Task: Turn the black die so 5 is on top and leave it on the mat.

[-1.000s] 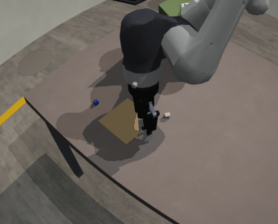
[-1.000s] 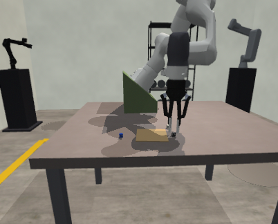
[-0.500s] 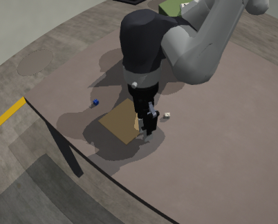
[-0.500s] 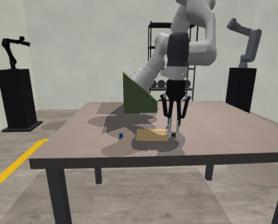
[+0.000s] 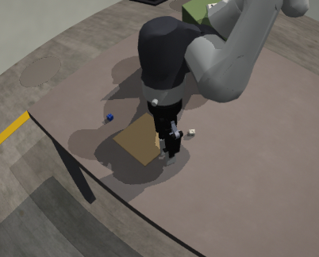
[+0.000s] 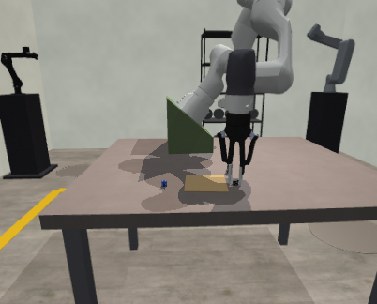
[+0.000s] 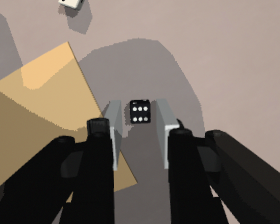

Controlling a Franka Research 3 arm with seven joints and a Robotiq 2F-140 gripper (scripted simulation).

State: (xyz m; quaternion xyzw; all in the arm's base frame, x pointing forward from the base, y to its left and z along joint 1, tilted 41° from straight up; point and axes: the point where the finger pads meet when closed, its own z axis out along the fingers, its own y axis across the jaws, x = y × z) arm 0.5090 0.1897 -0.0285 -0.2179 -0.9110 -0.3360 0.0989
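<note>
My hand is 30 mm above the black die. From my hand the other things lie so: blue die (240 mm to the right, 30 mm below, 10 mm behind); then tan mat (100 mm to the right, 40 mm below, 20 mm behind); then white die (110 mm behind, 30 mm below).
</note>
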